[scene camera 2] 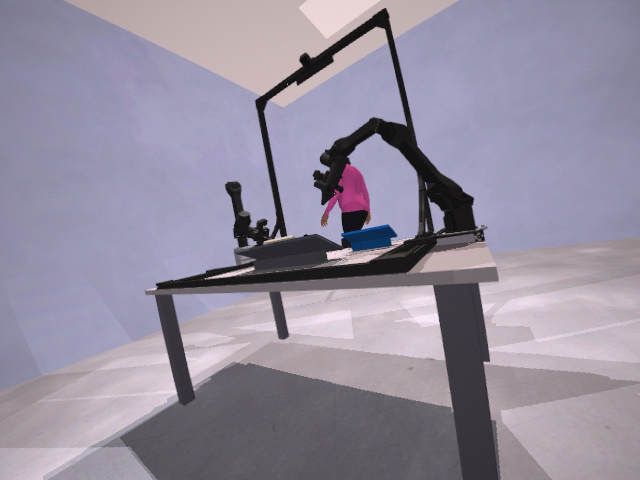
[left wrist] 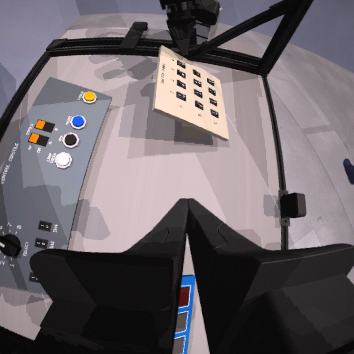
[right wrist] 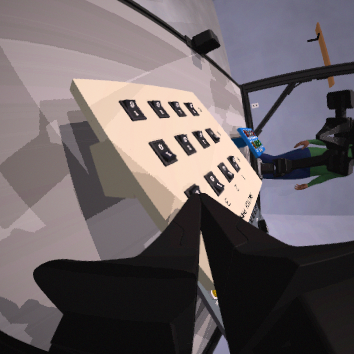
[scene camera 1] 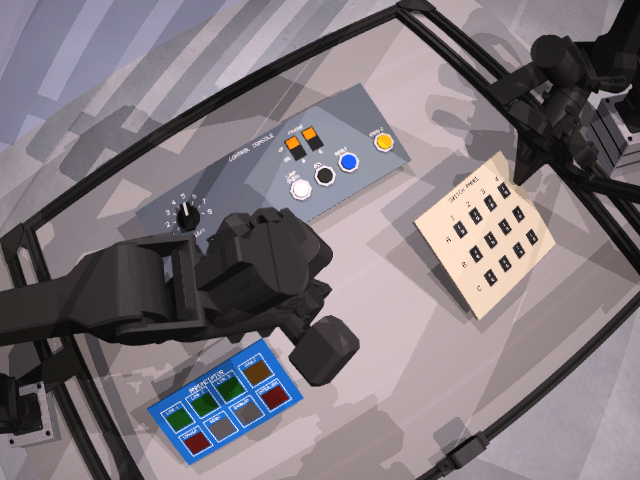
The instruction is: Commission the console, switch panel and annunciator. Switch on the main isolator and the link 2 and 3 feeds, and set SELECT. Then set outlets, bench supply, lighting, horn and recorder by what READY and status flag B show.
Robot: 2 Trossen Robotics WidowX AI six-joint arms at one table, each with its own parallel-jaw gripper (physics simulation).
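Seen in the pictures: left gripper, fingertip midpoint: (scene camera 2: 322,205) (left wrist: 185,204) (right wrist: 316,136) (scene camera 1: 328,290); right gripper, fingertip midpoint: (left wrist: 184,55) (right wrist: 197,199) (scene camera 1: 516,184); left arm's base at its link origin: (scene camera 2: 461,230) (right wrist: 260,168) (scene camera 1: 25,414); right arm's base at its link origin: (scene camera 2: 243,247) (scene camera 1: 635,116).
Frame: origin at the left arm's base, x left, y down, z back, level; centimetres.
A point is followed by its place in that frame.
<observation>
The grey control console (scene camera 1: 248,180) @(x 23.9, y -4.7, z -48.7 cm) (scene camera 2: 289,250) @(x 22.5, y -3.0, z -49.1 cm) (left wrist: 50,105) @(x 29.1, y -5.2, z -64.2 cm) has its SELECT knob (scene camera 1: 187,215) @(x 20.5, y -6.5, z -38.7 cm) (left wrist: 9,245) @(x 19.9, y -6.2, z -39.1 cm) pointing near 5. Both status flags (scene camera 1: 295,147) @(x 26.6, y -5.0, z -57.0 cm) (scene camera 1: 312,138) @(x 27.3, y -5.0, z -59.9 cm) show orange in their upper halves. The annunciator (scene camera 1: 279,369) @(x -4.5, y -3.3, z -44.9 cm) (scene camera 2: 367,235) @(x -5.9, y -2.7, z -35.7 cm) (left wrist: 190,281) @(x -8.4, y -1.2, z -45.5 cm) has dim green, amber and red lamps and grey READY and ENABLED windows. The cream switch panel (scene camera 1: 483,299) @(x -4.6, y -1.8, z -74.6 cm) (left wrist: 220,125) @(x -4.4, y -1.8, z -74.8 cm) (right wrist: 110,100) @(x 0.6, y -2.1, z -87.3 cm) carries rockers in rows A to C. My left gripper (scene camera 2: 325,201) @(x -2.0, y -19.5, z -53.9 cm) (left wrist: 185,204) @(x -2.0, y -19.5, z -53.9 cm) is shut and empty, high above the table between console and annunciator. My right gripper (scene camera 1: 518,182) @(x 7.8, y -7.8, z -84.9 cm) (right wrist: 197,199) @(x 7.8, y -7.8, z -84.9 cm) is shut and empty beside rocker A4 (scene camera 1: 505,190) @(x 7.9, y -6.8, z -83.3 cm), partly hiding it in the right wrist view.
My left arm (scene camera 1: 118,289) @(x -5.4, y -42.1, z -38.5 cm) covers the console's lower part in scene camera 1. Lamp test, ACK, RESET and yellow buttons (scene camera 1: 300,189) @(x 20.2, y -3.5, z -55.6 cm) (scene camera 1: 324,175) @(x 21.2, y -3.5, z -59.6 cm) (scene camera 1: 348,162) @(x 22.1, y -3.5, z -63.7 cm) (scene camera 1: 383,142) @(x 23.7, y -3.5, z -70.0 cm) line the console. A black frame (scene camera 1: 310,64) borders the table. A person in pink (scene camera 2: 355,188) stands behind it.
</observation>
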